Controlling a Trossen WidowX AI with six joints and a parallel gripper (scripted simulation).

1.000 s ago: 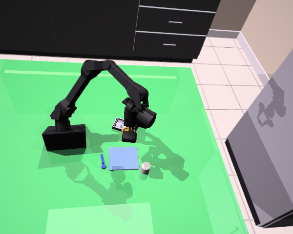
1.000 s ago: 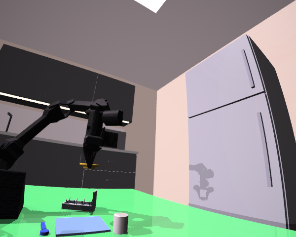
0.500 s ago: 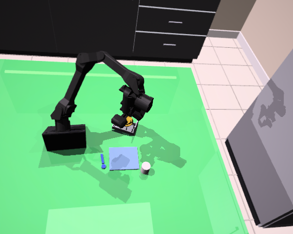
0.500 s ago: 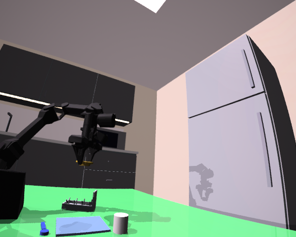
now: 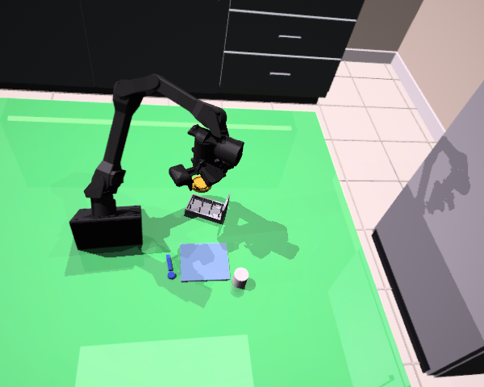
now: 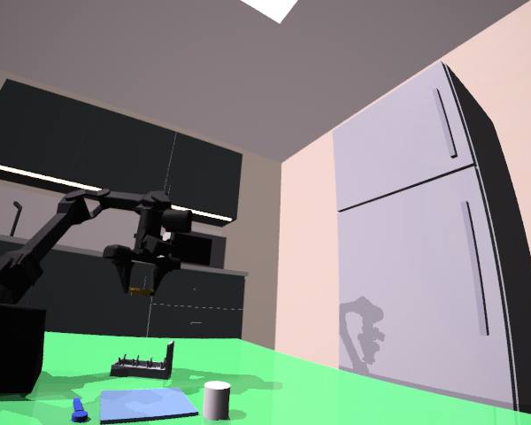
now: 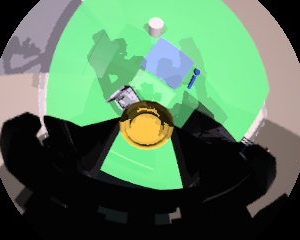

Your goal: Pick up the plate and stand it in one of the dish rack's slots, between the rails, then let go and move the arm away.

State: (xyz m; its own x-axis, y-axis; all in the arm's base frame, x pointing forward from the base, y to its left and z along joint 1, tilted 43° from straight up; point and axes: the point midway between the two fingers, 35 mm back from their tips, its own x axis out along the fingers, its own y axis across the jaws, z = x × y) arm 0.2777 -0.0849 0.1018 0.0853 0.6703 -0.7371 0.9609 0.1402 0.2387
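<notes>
Now: the grey dish rack 170 mm below my gripper tip, 40 mm to the left of it and 40 mm ahead of it. From my gripper tip the other things lie so: light blue mat: 190 mm below, 150 mm to the right, 10 mm behind; yellow plate: 10 mm above; blue spoon: 190 mm below, 160 mm to the right, 120 mm behind.
</notes>
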